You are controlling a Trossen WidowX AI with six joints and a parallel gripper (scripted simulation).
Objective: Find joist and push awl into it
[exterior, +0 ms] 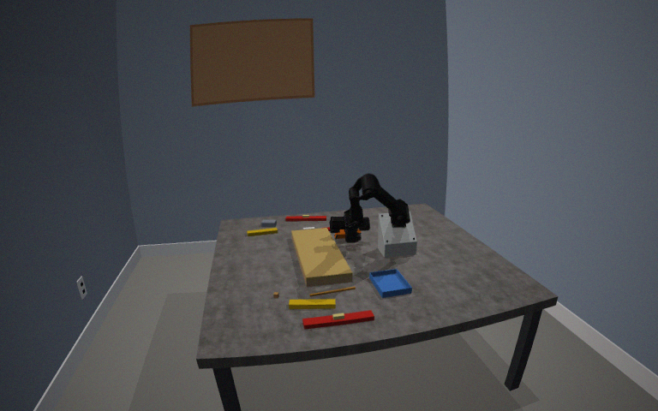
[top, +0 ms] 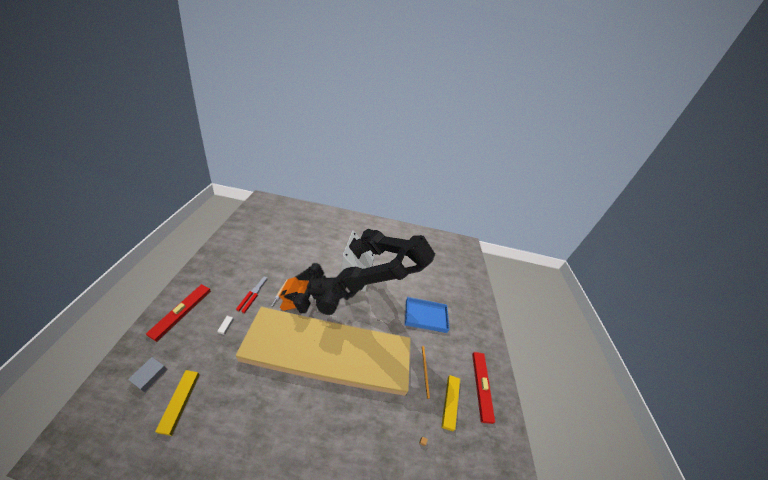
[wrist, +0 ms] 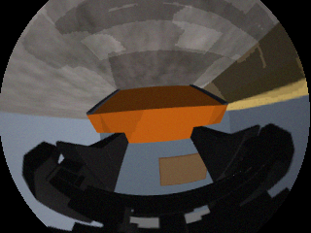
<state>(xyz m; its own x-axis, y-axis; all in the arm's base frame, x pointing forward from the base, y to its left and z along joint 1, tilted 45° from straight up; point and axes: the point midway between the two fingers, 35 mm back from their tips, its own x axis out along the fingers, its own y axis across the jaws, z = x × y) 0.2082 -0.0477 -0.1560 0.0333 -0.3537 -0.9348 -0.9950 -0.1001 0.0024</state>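
The orange stud finder lies 1 cm ahead of my gripper tip and 1 cm below it. The rest, counted from my gripper tip: wooden-handled tool 1 cm ahead, 4 cm to the right, 5 cm below; then grey block 40 cm ahead, 24 cm to the right, 5 cm below; then white piece 18 cm ahead, 14 cm to the right, 6 cm below.
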